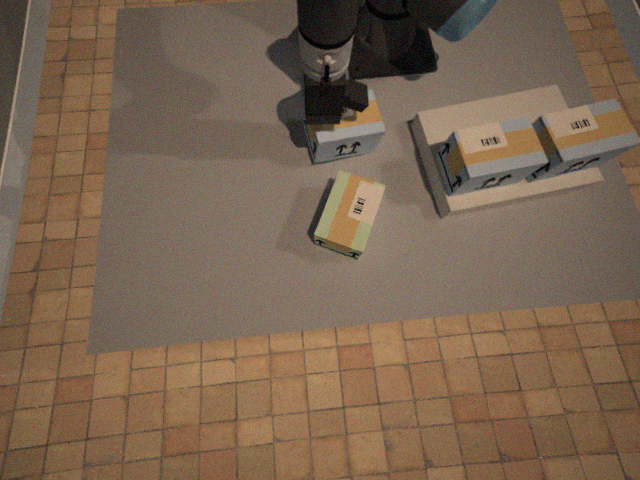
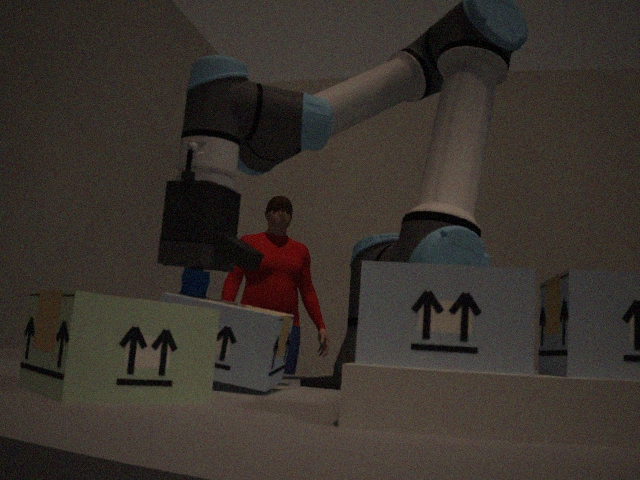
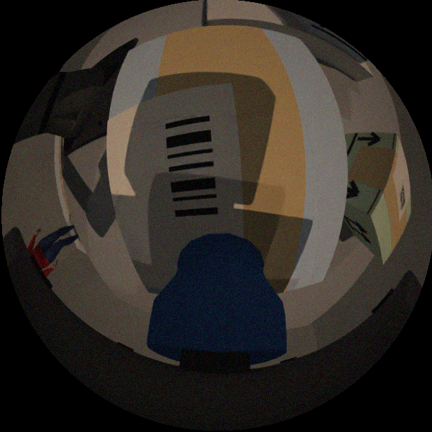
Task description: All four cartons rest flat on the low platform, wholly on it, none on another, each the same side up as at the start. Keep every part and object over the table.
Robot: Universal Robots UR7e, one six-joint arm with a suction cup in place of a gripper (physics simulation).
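Pixels of known places: hand at its tool point: (image 2: 193, 305); arm's base at its link origin: (image 1: 383, 36).
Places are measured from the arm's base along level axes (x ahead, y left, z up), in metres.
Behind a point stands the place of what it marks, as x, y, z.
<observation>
My suction gripper (image 1: 325, 103) (image 2: 194, 284) (image 3: 220, 280) is on the top of a blue carton (image 1: 351, 147) {0.350, -0.073, 0.043} (image 2: 250, 351) {0.338, -0.038, 0.037} (image 3: 325, 150), arrows up, left of the platform. This carton is at or just above the table; any small gap is unclear. A green carton (image 1: 348, 214) {0.513, -0.077, 0.075} (image 2: 139, 351) {0.526, -0.029, 0.032} (image 3: 370, 167) stands on the table in front of it, arrows up. Two blue cartons stand arrows up on the low platform (image 1: 496, 100) {0.213, 0.246, 0.037} (image 2: 465, 408) {0.457, 0.224, 0.011}: the left one (image 1: 506, 155) {0.403, 0.197, 0.123} (image 2: 447, 330) {0.431, 0.202, 0.069}, and the right one (image 1: 594, 129) {0.345, 0.355, 0.123} (image 2: 604, 330) {0.402, 0.322, 0.075}, whose base seems to reach past the platform's right edge.
The arm's dark base (image 1: 392, 51) {0.072, 0.018, 0.023} stands behind, between the held carton and the platform. A strip of platform shows behind the two cartons, a narrow one in front. A person in red (image 2: 276, 268) (image 3: 40, 255) stands in the background. The grey table (image 1: 206, 289) {0.664, -0.358, -0.011} ends at the tiled floor.
</observation>
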